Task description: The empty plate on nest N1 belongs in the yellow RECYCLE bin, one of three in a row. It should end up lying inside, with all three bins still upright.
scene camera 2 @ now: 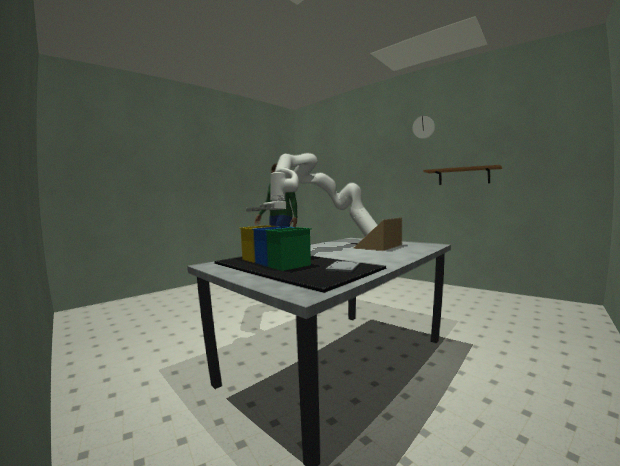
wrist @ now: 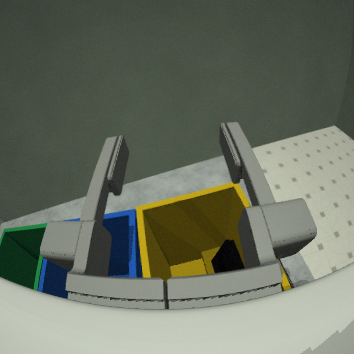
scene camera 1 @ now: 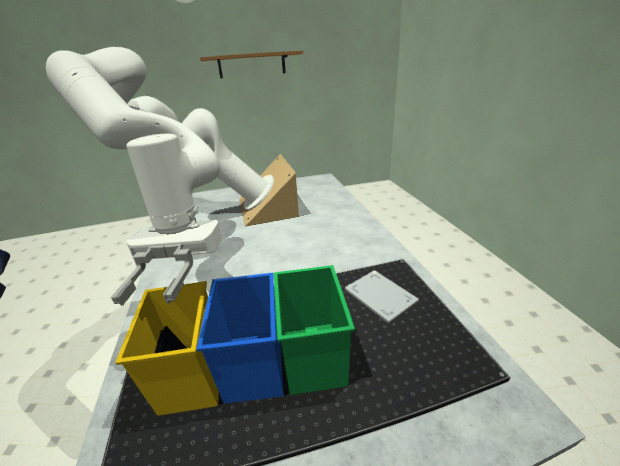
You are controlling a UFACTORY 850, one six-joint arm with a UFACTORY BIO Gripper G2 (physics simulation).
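The black plate point(scene camera 1: 167, 341) point(wrist: 227, 257) is inside the yellow bin point(scene camera 1: 172, 385) point(scene camera 2: 247, 245) point(wrist: 175, 220), low down and below the rim. Only part of it shows; it looks tilted, and its full pose is hidden by the bin wall in scene camera 1 and by a finger in the wrist view. The blue bin point(scene camera 1: 250, 373) point(scene camera 2: 260, 247) and green bin point(scene camera 1: 320, 363) point(scene camera 2: 290, 250) stand upright beside the yellow one, also upright. My gripper point(scene camera 1: 145, 298) point(scene camera 2: 251, 209) point(wrist: 174, 158) is shut to its narrow stop, with a gap and no object between its fingers. It hangs above the bins, at the yellow bin's back.
A white nest point(scene camera 1: 381, 295) point(scene camera 2: 342, 266) without a plate lies beside the green bin on the black perforated mat point(scene camera 1: 426, 360) point(scene camera 2: 320, 283). The wooden wedge point(scene camera 1: 280, 205) point(scene camera 2: 392, 234) carries the arm base. A person point(scene camera 2: 280, 219) stands behind the arm in scene camera 2.
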